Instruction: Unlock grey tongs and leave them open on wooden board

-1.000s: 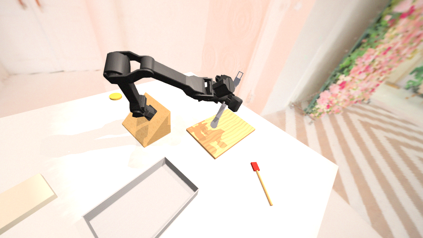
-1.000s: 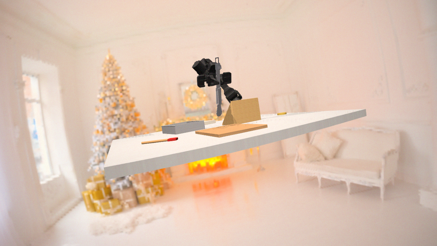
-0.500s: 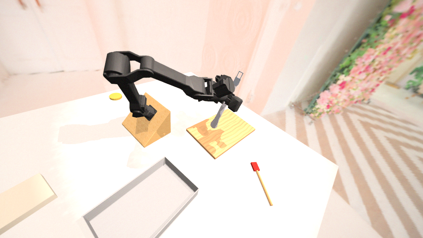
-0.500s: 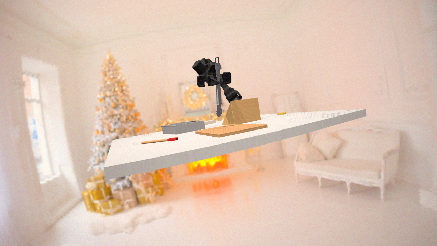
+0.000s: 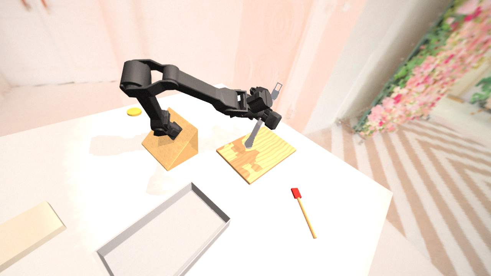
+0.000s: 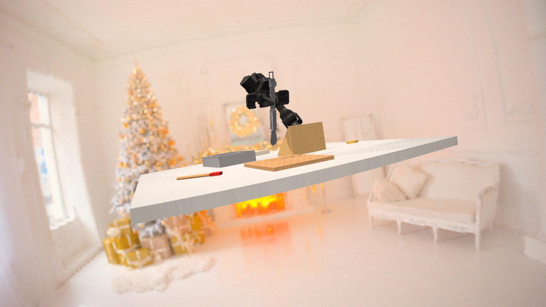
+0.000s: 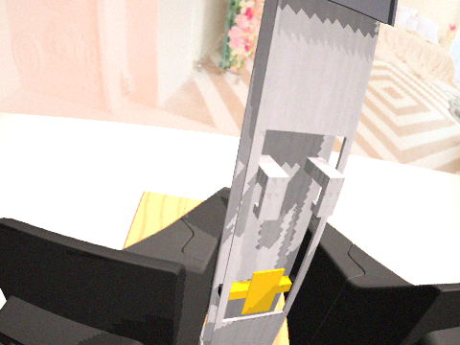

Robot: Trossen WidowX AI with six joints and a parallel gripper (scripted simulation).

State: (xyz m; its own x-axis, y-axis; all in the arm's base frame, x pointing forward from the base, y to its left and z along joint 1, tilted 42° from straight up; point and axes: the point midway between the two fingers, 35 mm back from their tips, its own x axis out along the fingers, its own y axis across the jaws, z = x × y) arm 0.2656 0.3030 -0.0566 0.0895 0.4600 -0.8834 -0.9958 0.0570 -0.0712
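Right now the wooden board is 230 mm below my gripper tip. The rest, counted from my gripper tip: roasting tin (70 mm ahead, 520 mm to the right, 210 mm below); then yellow lock piece (40 mm to the right, 10 mm above); then beige slab (220 mm behind, 820 mm to the right, 230 mm below).
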